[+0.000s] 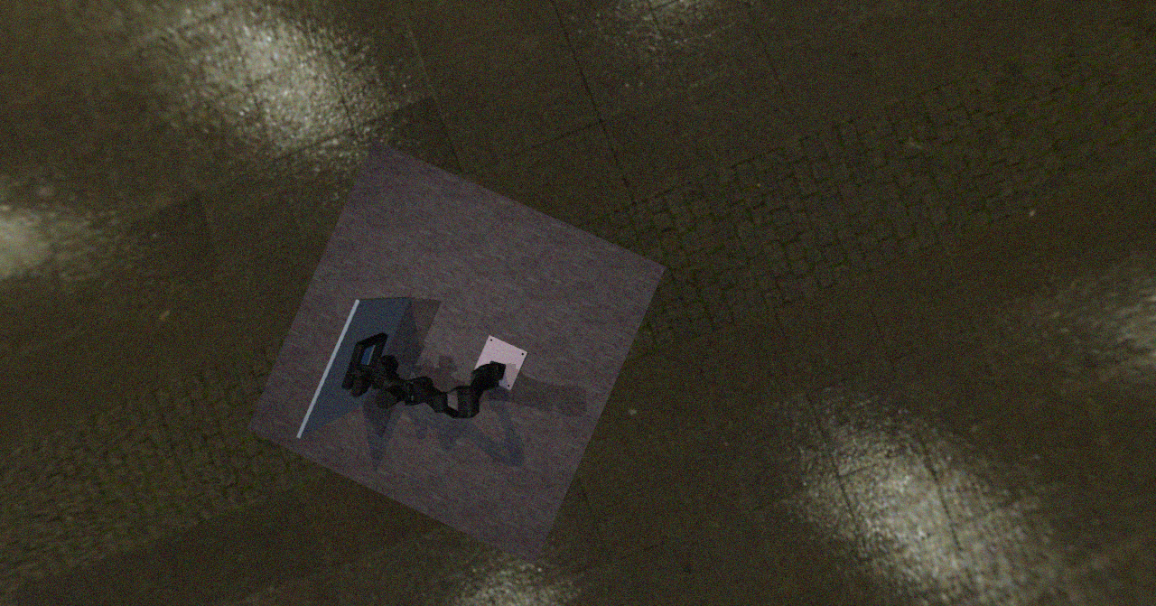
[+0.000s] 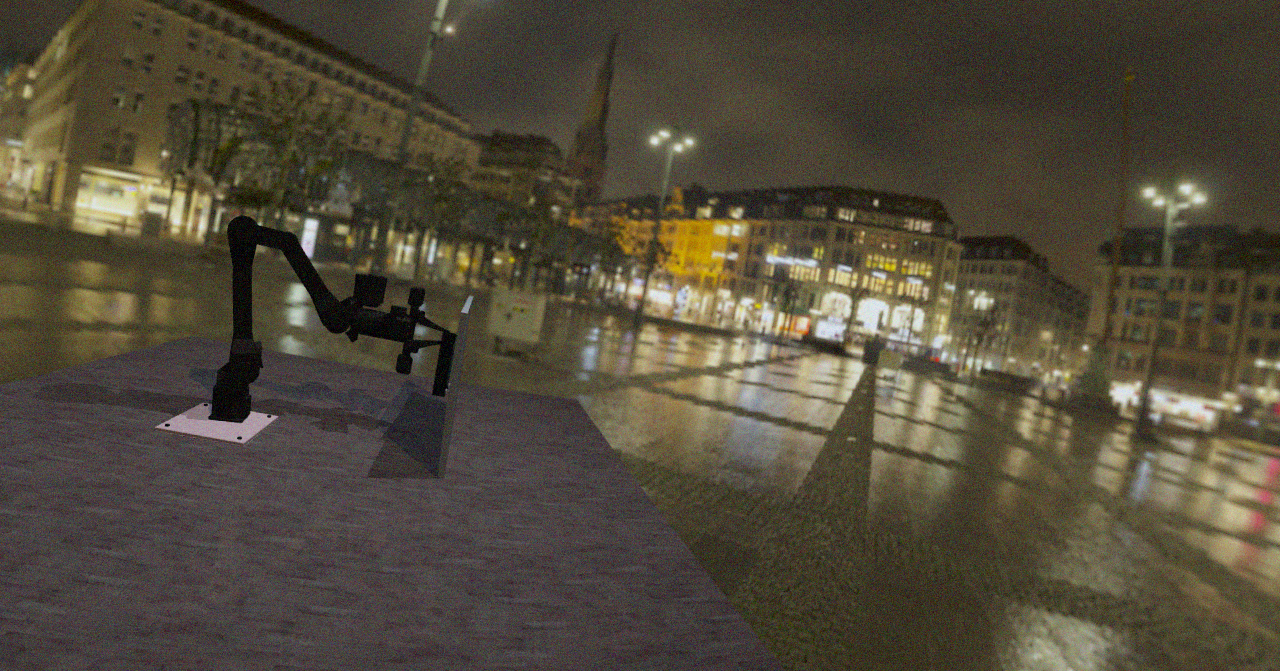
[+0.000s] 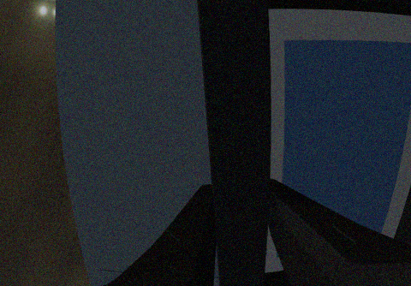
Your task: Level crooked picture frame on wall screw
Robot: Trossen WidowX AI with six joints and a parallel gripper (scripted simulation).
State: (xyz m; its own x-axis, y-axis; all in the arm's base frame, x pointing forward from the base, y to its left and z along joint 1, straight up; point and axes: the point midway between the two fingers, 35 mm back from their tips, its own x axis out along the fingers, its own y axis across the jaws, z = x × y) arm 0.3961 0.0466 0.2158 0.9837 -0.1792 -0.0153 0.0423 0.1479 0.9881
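My gripper tip is 5 cm above the picture frame, 1 cm to the left of it and 1 cm short of it. Also, from my gripper tip: wall panel: 7 cm below, 2 cm ahead.
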